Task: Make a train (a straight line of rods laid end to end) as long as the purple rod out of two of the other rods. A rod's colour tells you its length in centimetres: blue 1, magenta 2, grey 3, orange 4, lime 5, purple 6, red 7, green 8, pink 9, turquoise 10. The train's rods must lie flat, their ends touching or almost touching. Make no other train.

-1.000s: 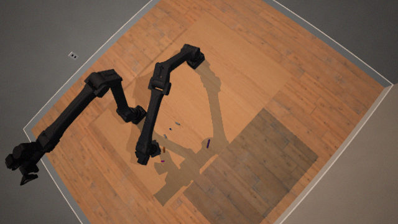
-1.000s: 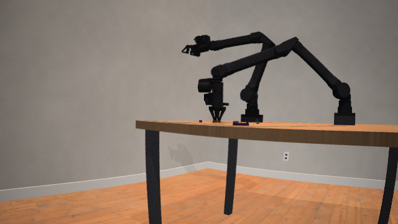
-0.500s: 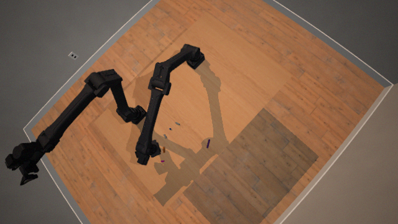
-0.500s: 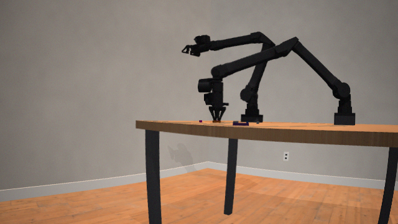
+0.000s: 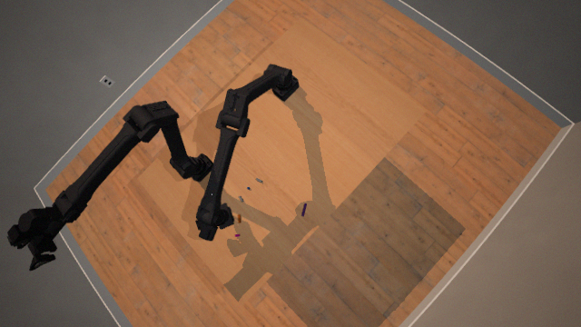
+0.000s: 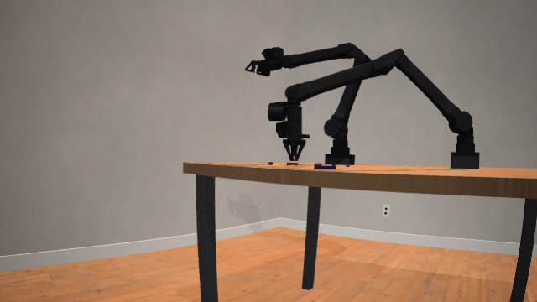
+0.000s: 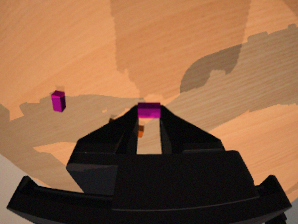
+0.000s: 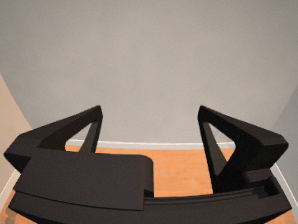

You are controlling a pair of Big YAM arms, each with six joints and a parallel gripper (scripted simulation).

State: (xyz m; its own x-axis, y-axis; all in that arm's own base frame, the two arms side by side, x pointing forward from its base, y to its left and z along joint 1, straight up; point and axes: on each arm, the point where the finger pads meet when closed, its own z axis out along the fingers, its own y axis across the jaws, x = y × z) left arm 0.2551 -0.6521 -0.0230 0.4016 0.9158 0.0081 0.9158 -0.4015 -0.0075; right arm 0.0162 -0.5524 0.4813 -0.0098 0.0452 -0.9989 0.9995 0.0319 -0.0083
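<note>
Right now my left hand is 40 mm short of the orange rod, 20 mm to the right of it and 20 mm above it. From my left hand the other things lie so: blue rod (40 mm behind, 150 mm to the left, 20 mm below); purple rod (220 mm ahead, 270 mm to the left, 20 mm below); magenta rod (90 mm ahead, 40 mm to the right, 20 mm below).
</note>
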